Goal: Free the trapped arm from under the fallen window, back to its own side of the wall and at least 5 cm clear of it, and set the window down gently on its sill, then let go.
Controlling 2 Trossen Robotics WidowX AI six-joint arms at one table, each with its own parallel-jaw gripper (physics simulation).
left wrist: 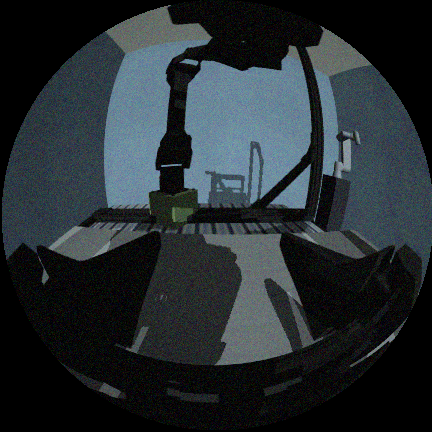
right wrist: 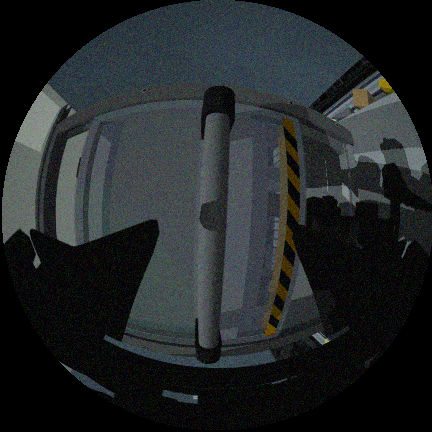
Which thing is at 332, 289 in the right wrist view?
My right gripper.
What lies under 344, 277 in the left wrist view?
My left gripper.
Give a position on a window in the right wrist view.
226, 182
